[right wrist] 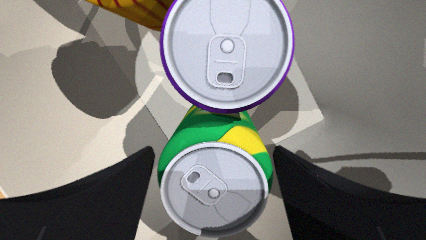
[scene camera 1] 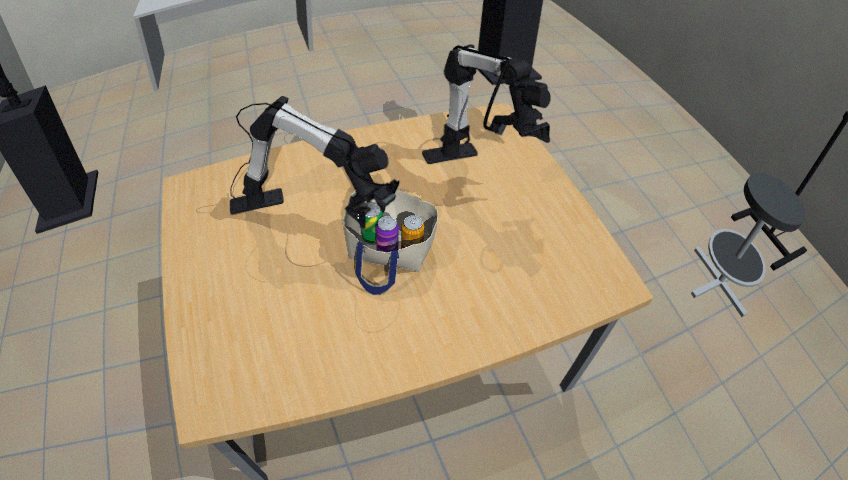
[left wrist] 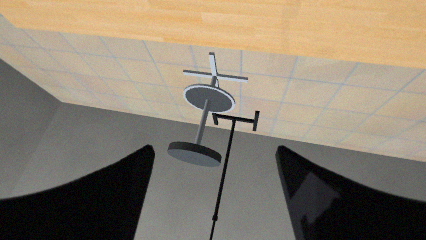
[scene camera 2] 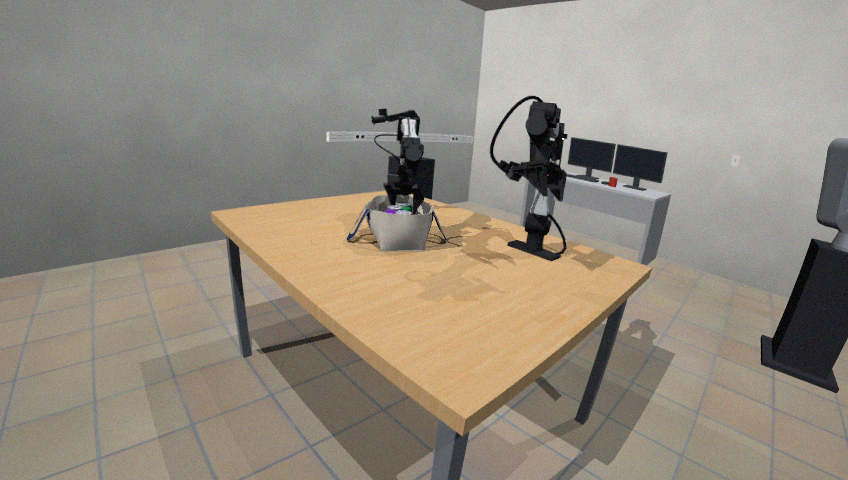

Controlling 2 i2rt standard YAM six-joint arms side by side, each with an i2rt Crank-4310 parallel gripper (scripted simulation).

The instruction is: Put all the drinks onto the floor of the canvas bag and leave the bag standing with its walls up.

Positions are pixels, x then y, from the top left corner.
My left gripper shows in scene camera 1, in the left wrist view [215,148] and in scene camera 2; in the right wrist view it is out of frame. One and the same spot on a canvas bag: [scene camera 1: 412,257] is [scene camera 2: 377,227]. The same spot on my left gripper: [scene camera 1: 527,129] is [scene camera 2: 519,166].
